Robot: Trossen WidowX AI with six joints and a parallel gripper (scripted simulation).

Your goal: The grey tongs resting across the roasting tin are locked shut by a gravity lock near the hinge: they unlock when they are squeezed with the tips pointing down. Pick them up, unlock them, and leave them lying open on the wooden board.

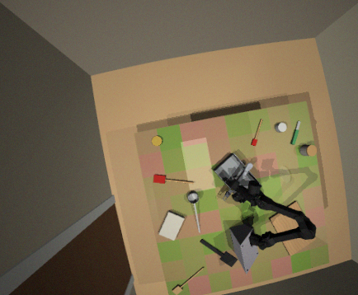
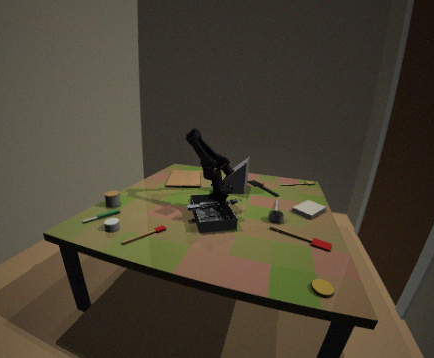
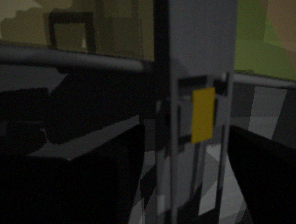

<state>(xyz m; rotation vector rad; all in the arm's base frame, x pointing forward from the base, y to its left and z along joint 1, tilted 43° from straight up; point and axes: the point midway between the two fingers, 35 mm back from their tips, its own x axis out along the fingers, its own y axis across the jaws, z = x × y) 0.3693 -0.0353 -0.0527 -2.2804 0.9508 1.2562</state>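
Right now the yellow lock piece is 3 cm behind my gripper tip, 1 cm to the left of it and 3 cm above it. The rest, counted from my gripper tip: white block (19 cm behind, 48 cm to the left, 2 cm below); then red spatula (13 cm ahead, 41 cm to the left, 3 cm below); then roasting tin (2 cm ahead, 5 cm to the right).
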